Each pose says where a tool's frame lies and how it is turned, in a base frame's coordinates. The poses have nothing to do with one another.
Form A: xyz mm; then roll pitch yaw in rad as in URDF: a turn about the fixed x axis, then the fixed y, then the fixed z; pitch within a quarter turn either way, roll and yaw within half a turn.
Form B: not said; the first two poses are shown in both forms.
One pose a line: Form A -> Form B
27 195 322 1.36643 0.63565 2.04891 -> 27 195 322 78.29 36.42 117.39
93 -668 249 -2.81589 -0.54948 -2.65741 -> 93 -668 249 -161.34 -31.48 -152.26
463 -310 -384 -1.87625 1.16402 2.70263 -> 463 -310 -384 -107.50 66.69 154.85
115 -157 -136 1.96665 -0.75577 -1.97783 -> 115 -157 -136 112.68 -43.30 -113.32
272 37 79 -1.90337 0.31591 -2.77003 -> 272 37 79 -109.06 18.10 -158.71
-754 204 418 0.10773 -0.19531 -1.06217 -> -754 204 418 6.17 -11.19 -60.86
